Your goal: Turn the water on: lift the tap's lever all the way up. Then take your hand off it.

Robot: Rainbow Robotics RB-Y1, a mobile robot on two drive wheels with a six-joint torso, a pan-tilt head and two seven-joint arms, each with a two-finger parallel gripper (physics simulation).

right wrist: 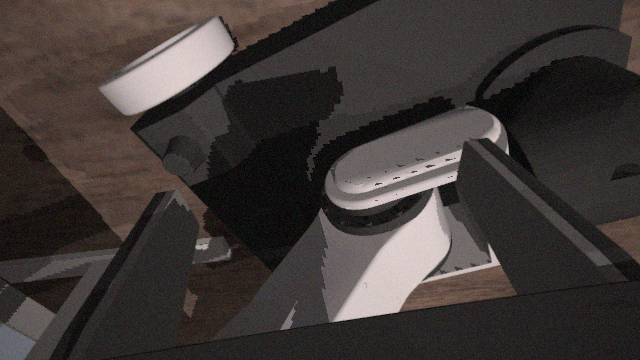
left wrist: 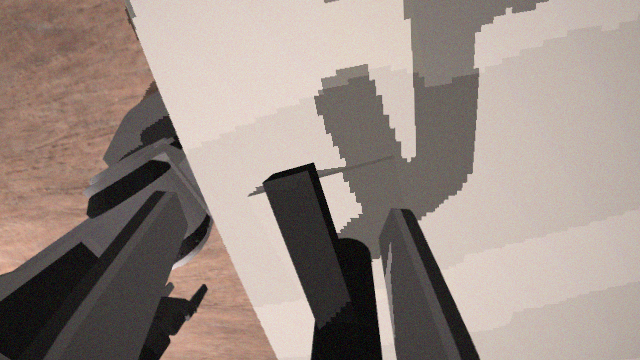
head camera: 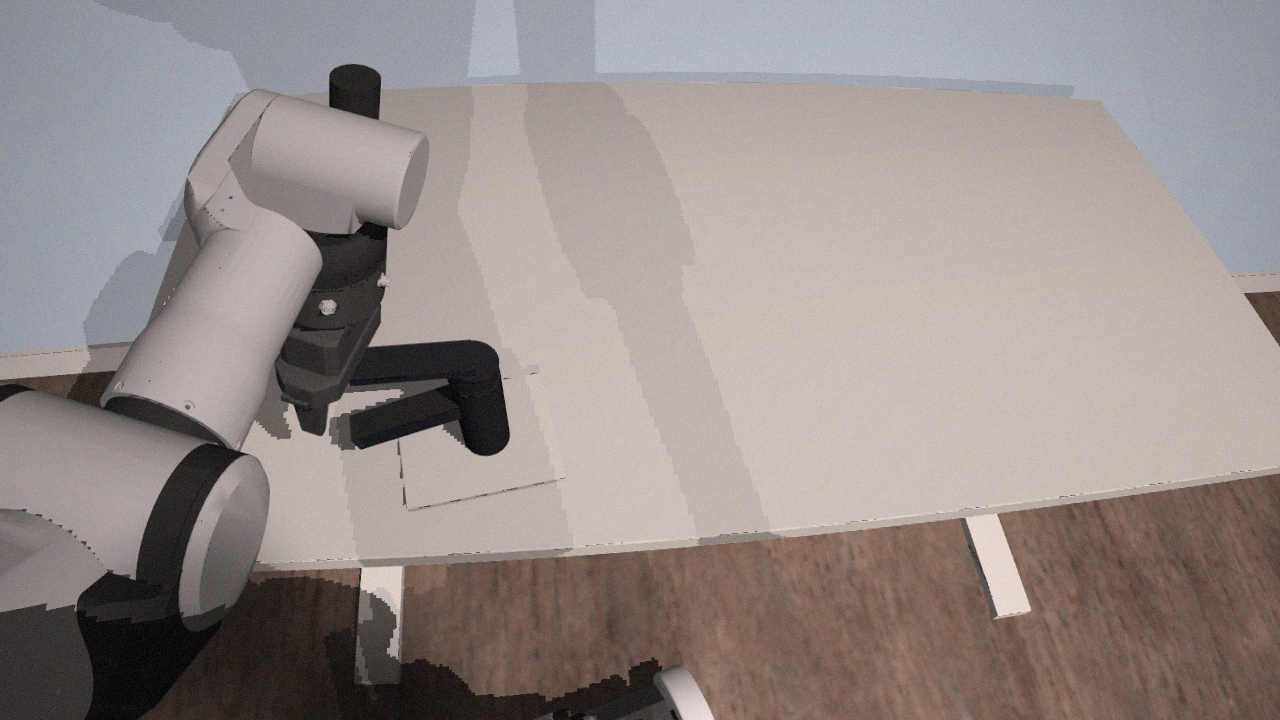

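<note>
The black tap has an upright body on the table near the picture's left, seen partly in the left wrist view. Its lever runs left from the top, angled up away from the lower spout; my left hand hides the lever's far end. A dark bar, seemingly the spout, shows in the left wrist view. My left gripper is open and empty, fingers spread to either side of that bar in the picture. Contact with the lever cannot be made out. My right gripper is open and empty, away from the tap.
The pale table extends right of the tap; its front edge shows at the left in the left wrist view. A table leg stands below. A white and dark part of the robot lies beyond my right fingers.
</note>
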